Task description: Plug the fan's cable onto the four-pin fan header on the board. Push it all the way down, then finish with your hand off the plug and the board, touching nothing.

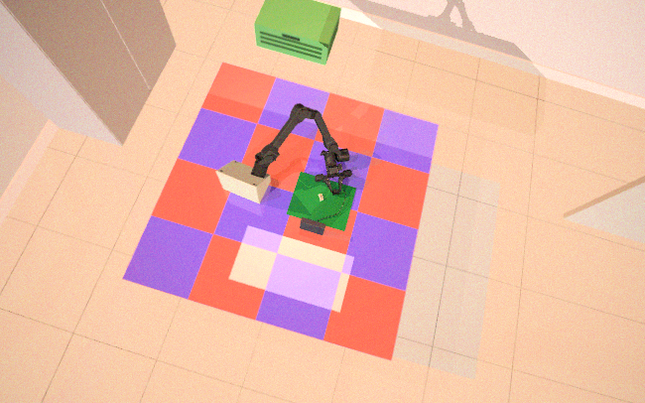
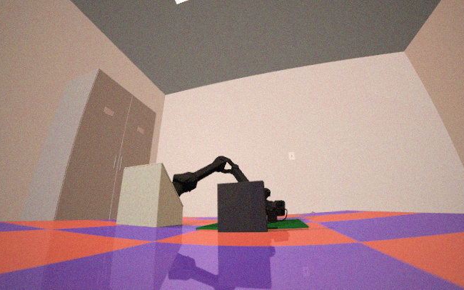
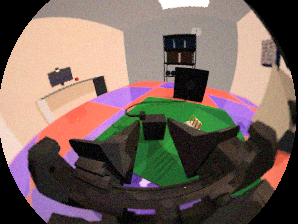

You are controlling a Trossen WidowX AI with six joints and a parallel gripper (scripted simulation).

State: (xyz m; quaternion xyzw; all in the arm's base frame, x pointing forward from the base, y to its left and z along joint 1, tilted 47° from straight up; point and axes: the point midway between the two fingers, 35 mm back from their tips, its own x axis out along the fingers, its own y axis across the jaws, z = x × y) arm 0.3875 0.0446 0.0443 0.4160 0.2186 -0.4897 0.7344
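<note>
The black plug is 10 mm below my gripper tip. Round my gripper tip: green board (60 mm behind, 50 mm to the right, 50 mm below); dark fan block (80 mm behind, 210 mm to the right, 30 mm above); four-pin header (70 mm behind, 40 mm to the right, 30 mm below).
</note>
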